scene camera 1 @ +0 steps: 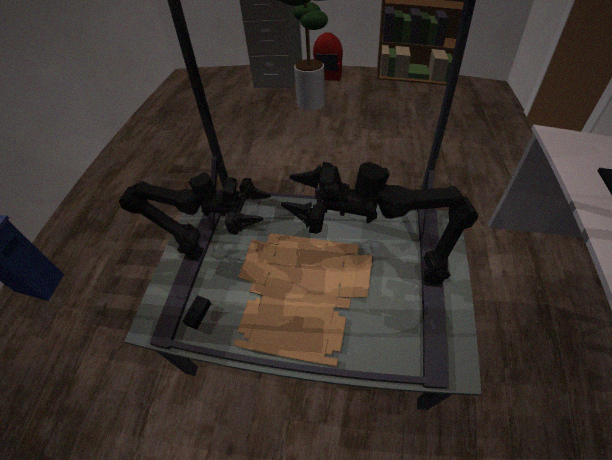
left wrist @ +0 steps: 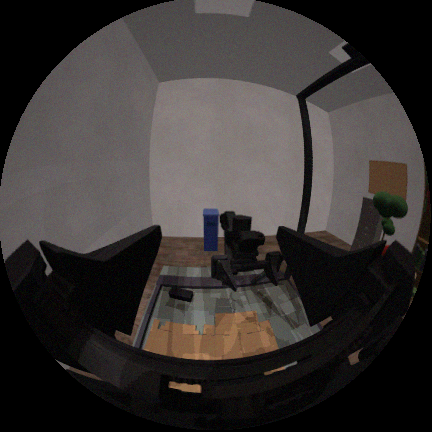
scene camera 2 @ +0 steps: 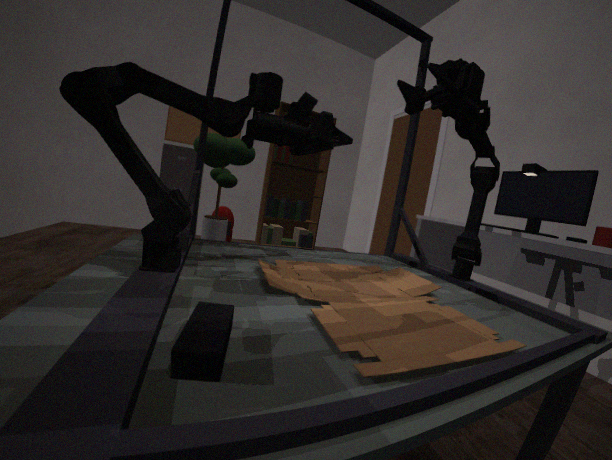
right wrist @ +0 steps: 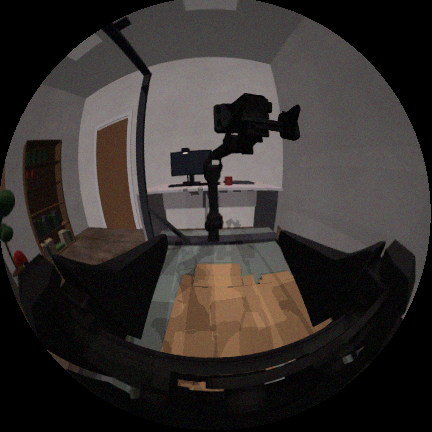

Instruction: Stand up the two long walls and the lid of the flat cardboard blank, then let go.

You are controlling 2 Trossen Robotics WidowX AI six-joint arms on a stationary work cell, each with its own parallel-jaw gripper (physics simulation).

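Seen in the pictures: left gripper, between the fingertips: (scene camera 1: 285, 189) (left wrist: 220, 232) (scene camera 2: 411, 74) (right wrist: 274, 99); right gripper, between the fingertips: (scene camera 1: 267, 206) (left wrist: 257, 287) (scene camera 2: 342, 144) (right wrist: 224, 238); left arm's base, origin of its link: (scene camera 1: 433, 278) (scene camera 2: 460, 278) (right wrist: 213, 238); right arm's base, origin of its link: (scene camera 1: 194, 253) (scene camera 2: 160, 266).
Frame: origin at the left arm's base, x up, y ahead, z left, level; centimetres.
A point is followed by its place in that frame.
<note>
The brown cardboard blank (scene camera 1: 300, 280) @[x -1.7, y 47.9, z 4.9 cm] (scene camera 2: 405, 325) @[x -0.6, y 49.7, z 23.6 cm] (left wrist: 215, 345) @[x -1.7, y 55.3, z 8.4 cm] (right wrist: 225, 320) @[x -1.7, y 47.4, z 2.5 cm] lies spread out on the table, with notched edges. In scene camera 2 its far part shows side panels tilted slightly up, and its near part lies almost flat. No panel stands upright. My left gripper (scene camera 1: 287, 190) @[x 48.5, y 47.2, z 9.6 cm] (scene camera 2: 414, 73) @[x 48.5, y 47.2, z 9.6 cm] is open and empty, high above the table behind the blank. My right gripper (scene camera 1: 266, 207) @[x 31.7, y 56.4, z 0.5 cm] (scene camera 2: 350, 140) @[x 31.7, y 56.4, z 0.5 cm] is open and empty, raised behind the blank to the left of the left gripper. Neither gripper touches the cardboard.
A black block (scene camera 1: 197, 312) @[x 1.6, y 80.6, z 24.7 cm] (scene camera 2: 202, 342) @[x 1.5, y 82.3, z 27.7 cm] (left wrist: 180, 294) @[x 1.6, y 79.9, z 23.5 cm] lies on the table left of the blank in scene camera 1. Dark frame rails (scene camera 1: 434, 325) (scene camera 2: 95, 345) border the work area, and upright posts (scene camera 1: 200, 95) @[x 49.3, y 87.5, z -34.7 cm] stand at its back corners. The two grippers are close together.
</note>
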